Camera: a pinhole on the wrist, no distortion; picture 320 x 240 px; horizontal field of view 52.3 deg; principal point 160.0 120.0 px. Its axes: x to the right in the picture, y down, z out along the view. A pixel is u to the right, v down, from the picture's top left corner.
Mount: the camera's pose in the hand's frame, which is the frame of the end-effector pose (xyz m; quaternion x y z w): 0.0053 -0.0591 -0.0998 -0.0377 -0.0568 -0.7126 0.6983
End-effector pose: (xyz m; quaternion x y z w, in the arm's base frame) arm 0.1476 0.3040 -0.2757 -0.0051 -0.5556 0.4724 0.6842
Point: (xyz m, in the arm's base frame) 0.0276 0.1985 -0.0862
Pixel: 226.8 210.3
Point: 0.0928 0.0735 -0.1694
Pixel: 307.6 50.5
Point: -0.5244 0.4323 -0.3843
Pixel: outside the picture
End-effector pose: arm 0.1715 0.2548 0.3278 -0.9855 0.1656 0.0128 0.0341
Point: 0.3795 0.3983 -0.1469
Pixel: 269.7 225.7
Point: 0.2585 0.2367 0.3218
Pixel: outside the picture
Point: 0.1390 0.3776 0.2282
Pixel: 270.3 14.5
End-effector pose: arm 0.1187 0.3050 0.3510 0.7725 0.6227 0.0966 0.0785
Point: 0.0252 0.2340 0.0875
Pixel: 285.6 22.0
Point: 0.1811 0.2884 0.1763
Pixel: 114.9 107.7
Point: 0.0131 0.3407 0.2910
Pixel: outside the picture
